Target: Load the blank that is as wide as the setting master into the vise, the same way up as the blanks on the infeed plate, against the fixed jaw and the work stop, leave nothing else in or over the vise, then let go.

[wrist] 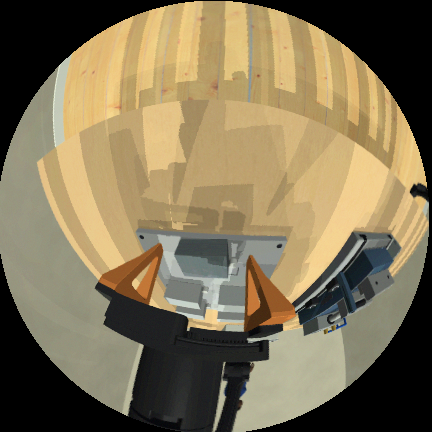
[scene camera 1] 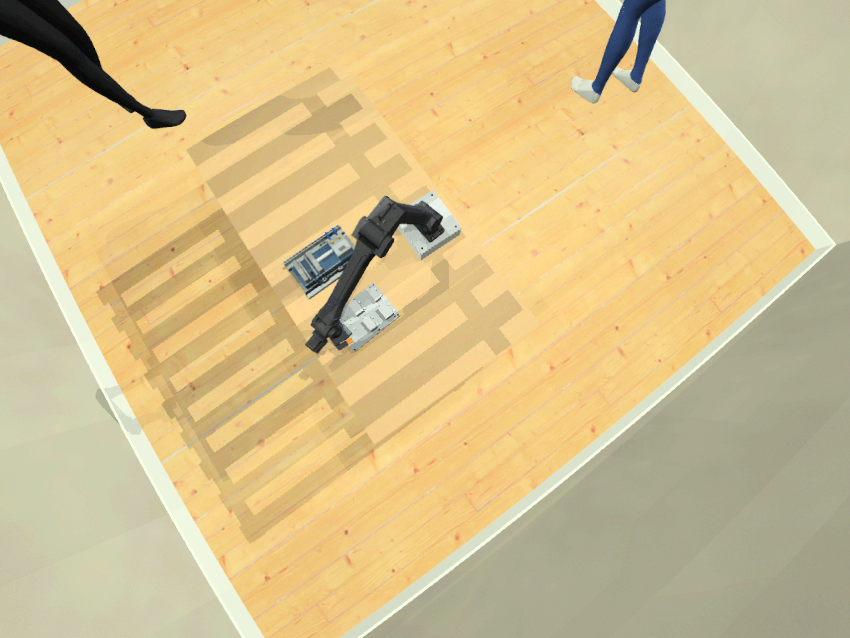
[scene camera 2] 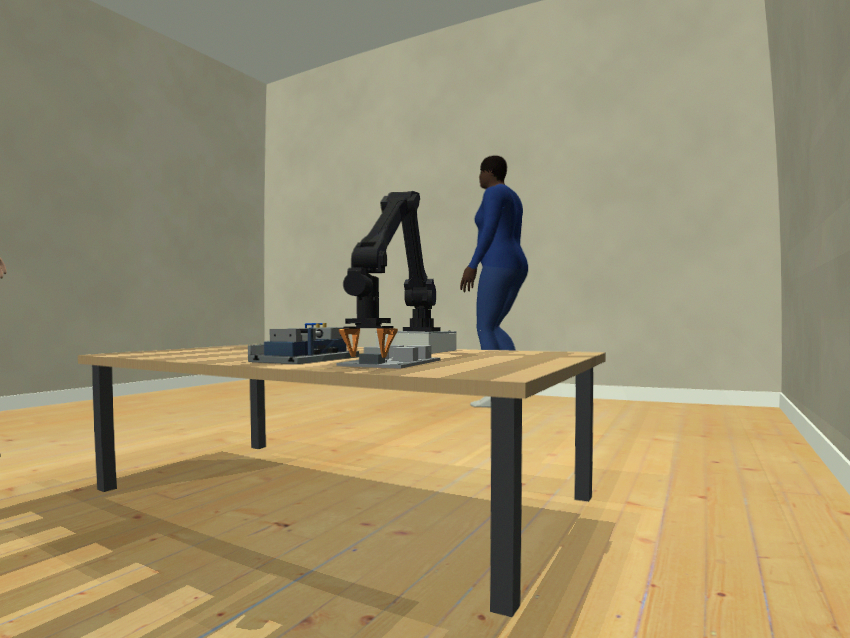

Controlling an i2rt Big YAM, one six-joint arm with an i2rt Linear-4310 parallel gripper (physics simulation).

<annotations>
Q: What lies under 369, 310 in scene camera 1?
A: A grey infeed plate.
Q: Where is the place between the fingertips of my gripper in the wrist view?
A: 203, 253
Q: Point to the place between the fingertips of my gripper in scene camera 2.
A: At 368, 357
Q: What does my gripper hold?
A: Nothing.
</annotations>
